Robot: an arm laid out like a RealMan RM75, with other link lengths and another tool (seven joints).
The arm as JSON. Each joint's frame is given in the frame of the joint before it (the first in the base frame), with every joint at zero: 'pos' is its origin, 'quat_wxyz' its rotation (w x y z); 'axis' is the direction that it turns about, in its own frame. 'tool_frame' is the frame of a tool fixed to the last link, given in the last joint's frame.
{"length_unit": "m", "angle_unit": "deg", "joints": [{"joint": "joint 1", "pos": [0.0, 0.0, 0.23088], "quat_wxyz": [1.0, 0.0, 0.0, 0.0], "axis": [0.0, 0.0, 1.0]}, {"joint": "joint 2", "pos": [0.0, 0.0, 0.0], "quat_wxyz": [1.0, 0.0, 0.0, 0.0], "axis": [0.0, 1.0, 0.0]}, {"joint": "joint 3", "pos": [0.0, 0.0, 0.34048], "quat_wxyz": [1.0, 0.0, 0.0, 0.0], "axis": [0.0, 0.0, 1.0]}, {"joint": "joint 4", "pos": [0.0, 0.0, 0.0], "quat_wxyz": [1.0, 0.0, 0.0, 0.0], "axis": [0.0, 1.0, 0.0]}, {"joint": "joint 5", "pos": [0.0, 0.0, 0.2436], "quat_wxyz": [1.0, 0.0, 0.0, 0.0], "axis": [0.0, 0.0, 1.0]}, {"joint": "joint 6", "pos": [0.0, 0.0, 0.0], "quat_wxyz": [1.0, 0.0, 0.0, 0.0], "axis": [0.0, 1.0, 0.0]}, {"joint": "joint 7", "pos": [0.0, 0.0, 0.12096], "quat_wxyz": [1.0, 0.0, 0.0, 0.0], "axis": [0.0, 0.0, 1.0]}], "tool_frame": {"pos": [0.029, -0.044, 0.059], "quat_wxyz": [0.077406, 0.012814, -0.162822, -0.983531]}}
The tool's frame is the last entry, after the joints.
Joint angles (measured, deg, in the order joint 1, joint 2, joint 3, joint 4, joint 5, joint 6, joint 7), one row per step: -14.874 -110.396 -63.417 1.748 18.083 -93.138 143.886; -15.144 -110.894 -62.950 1.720 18.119 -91.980 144.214; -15.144 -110.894 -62.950 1.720 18.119 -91.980 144.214; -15.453 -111.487 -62.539 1.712 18.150 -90.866 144.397; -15.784 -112.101 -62.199 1.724 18.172 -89.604 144.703; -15.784 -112.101 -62.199 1.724 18.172 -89.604 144.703; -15.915 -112.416 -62.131 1.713 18.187 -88.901 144.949; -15.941 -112.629 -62.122 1.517 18.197 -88.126 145.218; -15.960 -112.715 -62.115 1.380 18.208 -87.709 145.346; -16.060 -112.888 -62.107 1.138 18.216 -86.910 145.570
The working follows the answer.
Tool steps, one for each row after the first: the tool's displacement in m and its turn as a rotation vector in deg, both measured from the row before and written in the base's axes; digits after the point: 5 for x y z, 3 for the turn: 0.00115 0.00152 -0.00700 -0.512 0.695 0.079; 0.00000 0.00000 0.00000 0.000 0.000 0.000; 0.00175 0.00168 -0.00766 -0.547 0.485 0.129; 0.00159 0.00190 -0.00773 -0.444 0.652 0.151; 0.00000 0.00000 0.00000 0.000 0.000 0.000; 0.00058 0.00089 -0.00374 -0.102 0.399 0.111; 0.00016 0.00086 -0.00286 0.022 0.451 0.117; 0.00011 0.00062 -0.00133 0.012 0.245 0.040; 0.00046 0.00165 -0.00255 0.023 0.455 0.051
Tool pose at each row, in the base's axes (x y z in m, rotation vector in deg; rounded; the steps above come from the unrounded poses): -0.45801 0.28551 -0.05241 -16.903 139.607 21.214; -0.45686 0.28703 -0.05940 -17.139 140.410 20.788; -0.45686 0.28703 -0.05940 -17.139 140.410 20.788; -0.45511 0.28871 -0.06707 -17.478 141.013 20.291; -0.45352 0.29061 -0.07480 -17.783 141.751 19.964; -0.45352 0.29061 -0.07480 -17.783 141.751 19.964; -0.45294 0.29150 -0.07854 -17.923 142.158 19.980; -0.45277 0.29236 -0.08140 -18.014 142.585 20.162; -0.45267 0.29298 -0.08273 -18.034 142.819 20.252; -0.45221 0.29462 -0.08528 -18.042 143.255 20.411

